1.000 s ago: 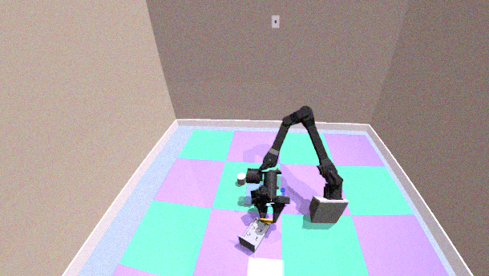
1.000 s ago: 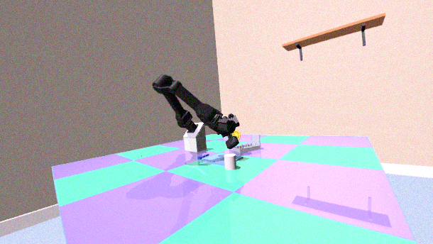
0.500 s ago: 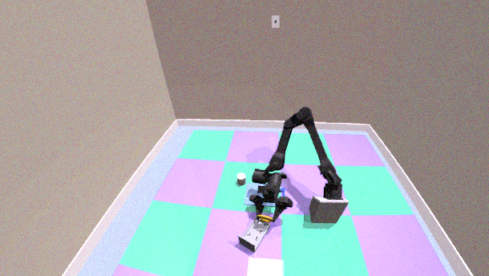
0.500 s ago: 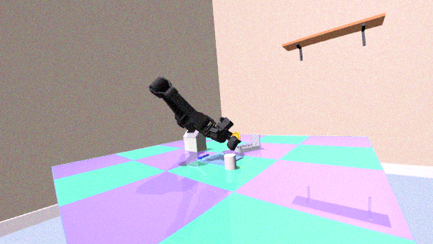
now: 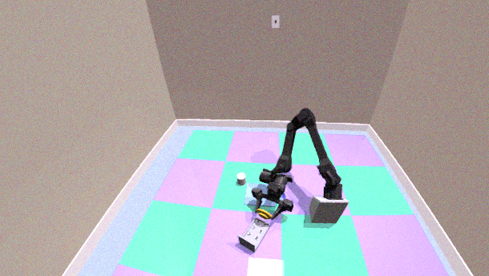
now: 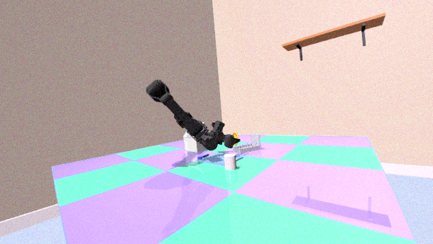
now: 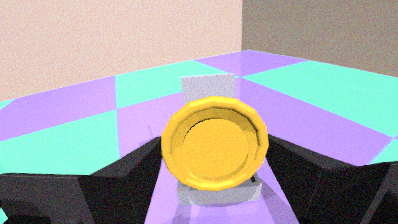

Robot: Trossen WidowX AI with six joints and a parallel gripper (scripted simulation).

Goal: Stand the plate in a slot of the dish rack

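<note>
The dish rack lies 3 cm ahead of my gripper tip, 5 cm to the left of it and 5 cm below it. The rest, counted from my gripper tip: yellow plate 1 cm to the right; white cup 12 cm ahead, 23 cm to the right, 4 cm below; light blue mat 2 cm ahead, 16 cm to the right, 7 cm below.
</note>
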